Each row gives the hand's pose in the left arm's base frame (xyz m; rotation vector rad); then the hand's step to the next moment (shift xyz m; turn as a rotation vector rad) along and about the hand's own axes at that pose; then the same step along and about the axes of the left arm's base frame.
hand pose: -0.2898 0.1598 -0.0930 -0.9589 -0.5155 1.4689
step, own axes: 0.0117 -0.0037 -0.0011 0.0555 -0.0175 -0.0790
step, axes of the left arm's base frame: 0.0041 0.0116 -0.0007 0.0787 0.0385 -0.0442
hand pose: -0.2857 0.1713 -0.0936 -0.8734 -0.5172 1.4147
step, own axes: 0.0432 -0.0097 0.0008 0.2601 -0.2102 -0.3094
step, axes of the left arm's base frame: 0.0108 0.0429 0.0001 0.4022 0.2019 -0.0710
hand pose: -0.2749 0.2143 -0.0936 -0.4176 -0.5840 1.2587
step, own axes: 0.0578 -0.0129 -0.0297 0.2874 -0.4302 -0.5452
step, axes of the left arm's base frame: 0.0395 0.0530 -0.0052 0.7209 0.1752 -0.1205
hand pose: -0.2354 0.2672 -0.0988 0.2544 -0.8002 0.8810
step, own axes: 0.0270 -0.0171 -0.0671 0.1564 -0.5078 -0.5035
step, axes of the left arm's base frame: 0.0580 0.0392 -0.0249 0.7098 0.0281 -0.1765
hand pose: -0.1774 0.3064 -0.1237 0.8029 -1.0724 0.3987
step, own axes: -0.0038 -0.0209 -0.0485 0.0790 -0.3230 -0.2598
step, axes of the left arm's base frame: 0.0419 0.0228 -0.0230 0.4049 -0.0256 -0.1161
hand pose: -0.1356 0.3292 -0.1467 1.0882 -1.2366 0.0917
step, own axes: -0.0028 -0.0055 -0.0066 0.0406 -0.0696 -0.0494
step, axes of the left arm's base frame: 0.0068 0.0031 -0.0051 0.0918 -0.0214 -0.0070
